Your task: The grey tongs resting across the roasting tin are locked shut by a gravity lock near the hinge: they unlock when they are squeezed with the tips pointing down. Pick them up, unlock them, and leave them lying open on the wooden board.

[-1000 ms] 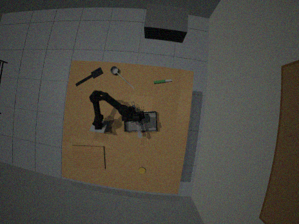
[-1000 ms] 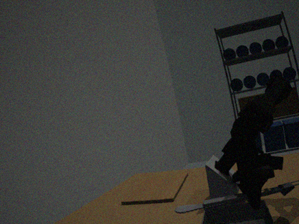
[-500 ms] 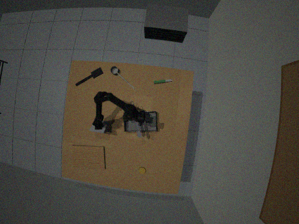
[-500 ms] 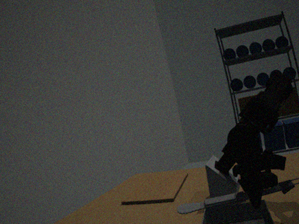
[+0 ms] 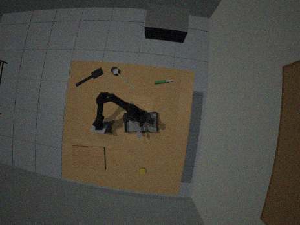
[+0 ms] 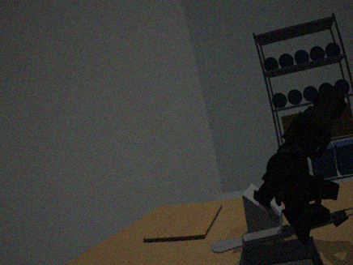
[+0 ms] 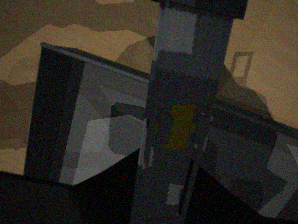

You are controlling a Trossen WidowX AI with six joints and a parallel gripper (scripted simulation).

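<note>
Now: the yellow lock piece 1 cm behind my gripper tip, 3 cm to the left of it and 4 cm above it. From my gripper tip the other things lie so: black spatula (48 cm behind, 40 cm to the left, 10 cm below); yellow round thing (5 cm ahead, 56 cm to the right, 9 cm below); roasting tin (4 cm ahead, 6 cm to the right, 7 cm below).
</note>
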